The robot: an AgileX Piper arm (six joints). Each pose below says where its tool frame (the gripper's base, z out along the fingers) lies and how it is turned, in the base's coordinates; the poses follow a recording.
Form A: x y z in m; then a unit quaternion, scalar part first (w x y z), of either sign.
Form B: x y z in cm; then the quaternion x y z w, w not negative. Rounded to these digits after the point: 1 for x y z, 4 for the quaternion.
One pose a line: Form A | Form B
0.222 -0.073 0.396 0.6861 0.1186 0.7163 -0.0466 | 22.2 -7.3 39.6 0.1186 0.7163 -0.0466 0.6861
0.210 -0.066 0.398 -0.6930 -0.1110 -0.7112 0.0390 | 21.0 -6.6 39.8 0.1110 0.7112 -0.0390 0.6930
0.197 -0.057 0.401 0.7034 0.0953 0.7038 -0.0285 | 19.7 -5.7 40.1 0.0953 0.7038 -0.0285 0.7034
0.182 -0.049 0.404 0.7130 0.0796 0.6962 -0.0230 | 18.2 -4.9 40.4 0.0796 0.6962 -0.0230 0.7130
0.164 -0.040 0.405 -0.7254 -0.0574 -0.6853 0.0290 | 16.4 -4.0 40.5 0.0574 0.6853 -0.0290 0.7254
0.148 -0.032 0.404 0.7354 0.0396 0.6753 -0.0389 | 14.8 -3.2 40.4 0.0396 0.6753 -0.0389 0.7354
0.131 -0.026 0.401 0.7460 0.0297 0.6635 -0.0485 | 13.1 -2.6 40.1 0.0297 0.6635 -0.0485 0.7460
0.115 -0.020 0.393 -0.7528 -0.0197 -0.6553 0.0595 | 11.5 -2.0 39.3 0.0197 0.6553 -0.0595 0.7528
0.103 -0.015 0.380 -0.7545 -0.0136 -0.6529 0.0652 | 10.3 -1.5 38.0 0.0136 0.6529 -0.0652 0.7545
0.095 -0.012 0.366 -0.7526 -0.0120 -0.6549 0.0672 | 9.5 -1.2 36.6 0.0120 0.6549 -0.0672 0.7526
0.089 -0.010 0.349 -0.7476 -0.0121 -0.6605 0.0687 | 8.9 -1.0 34.9 0.0121 0.6605 -0.0687 0.7476
